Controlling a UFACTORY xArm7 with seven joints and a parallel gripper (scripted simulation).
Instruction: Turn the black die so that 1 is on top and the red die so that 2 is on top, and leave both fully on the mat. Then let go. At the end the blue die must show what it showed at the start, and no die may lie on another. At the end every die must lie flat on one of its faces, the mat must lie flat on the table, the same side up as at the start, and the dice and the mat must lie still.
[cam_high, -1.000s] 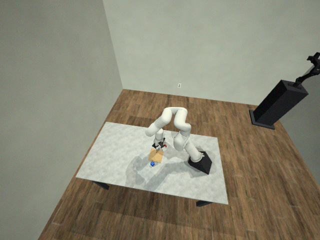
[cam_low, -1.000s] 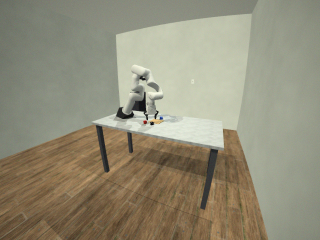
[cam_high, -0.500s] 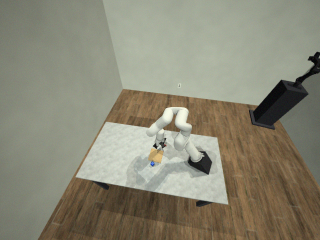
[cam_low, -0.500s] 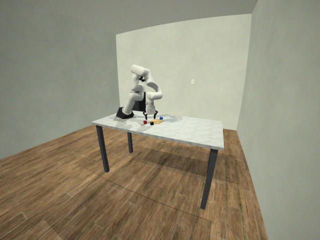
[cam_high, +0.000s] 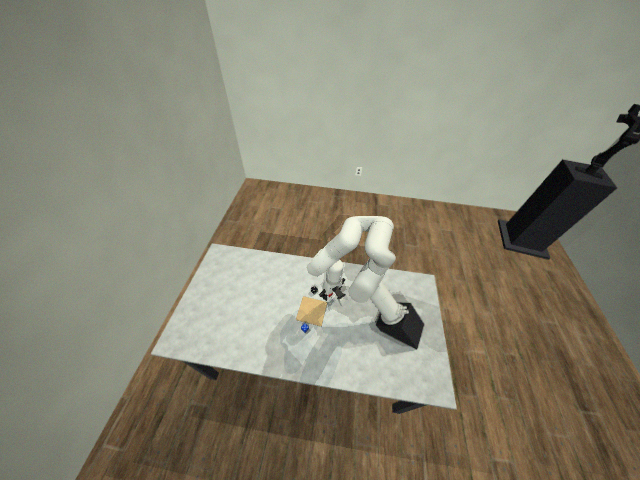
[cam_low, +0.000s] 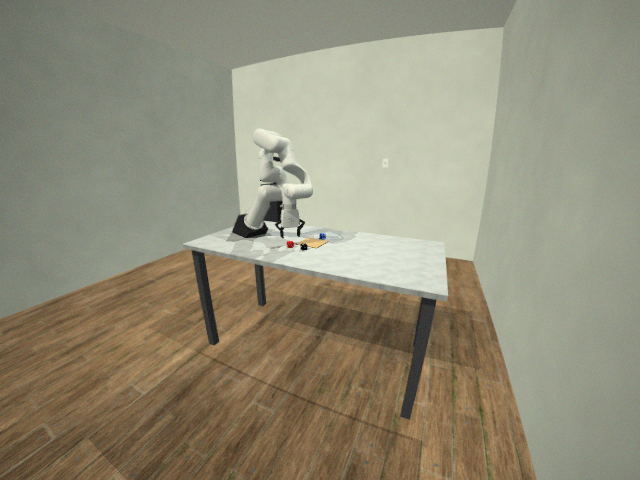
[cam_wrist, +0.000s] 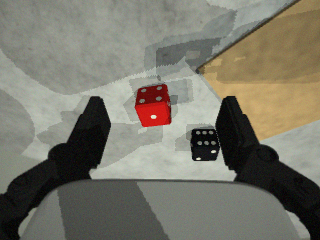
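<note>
Now: hand 40 mm above the red die, 20 mm to the left of it and 20 mm short of it. The rest, counted from my hand: black die (100 mm ahead, 40 mm below, 10 mm to the right); then blue die (210 mm to the left, 80 mm ahead, 40 mm below); then tan mat (100 mm to the left, 80 mm ahead, 60 mm below).
</note>
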